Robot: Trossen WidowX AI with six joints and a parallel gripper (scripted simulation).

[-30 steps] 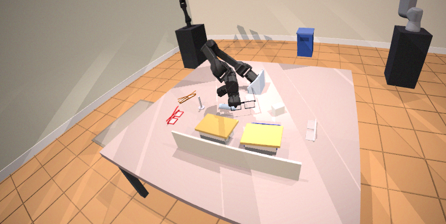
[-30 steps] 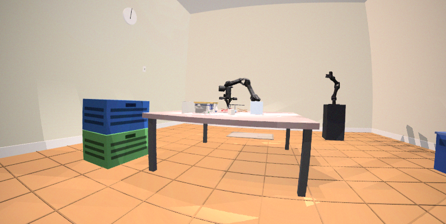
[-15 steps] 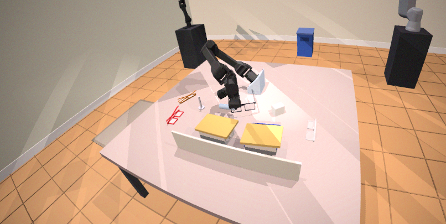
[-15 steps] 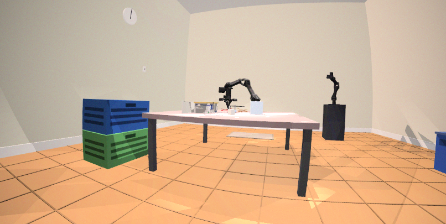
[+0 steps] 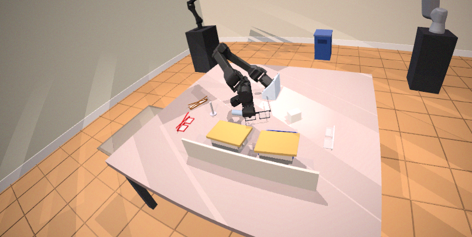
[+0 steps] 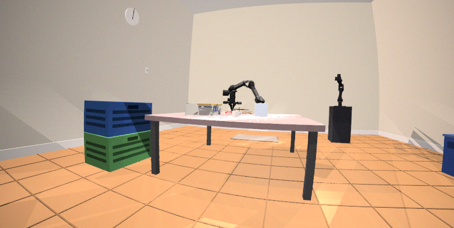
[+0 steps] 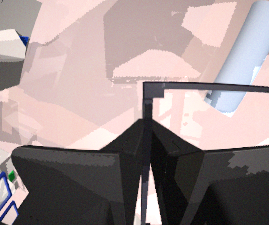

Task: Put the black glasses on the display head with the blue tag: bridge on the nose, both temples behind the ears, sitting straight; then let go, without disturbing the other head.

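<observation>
Now: the pale blue cylinder 90 mm to the right of my gripper tip, 50 mm behind it and 30 mm below it. The rest, counted from my gripper tip: round stand (250 mm to the right, 20 mm below); then white cube (210 mm to the left, 110 mm behind, 20 mm below); then low white wall (300 mm ahead, 130 mm to the left, 10 mm above).
</observation>
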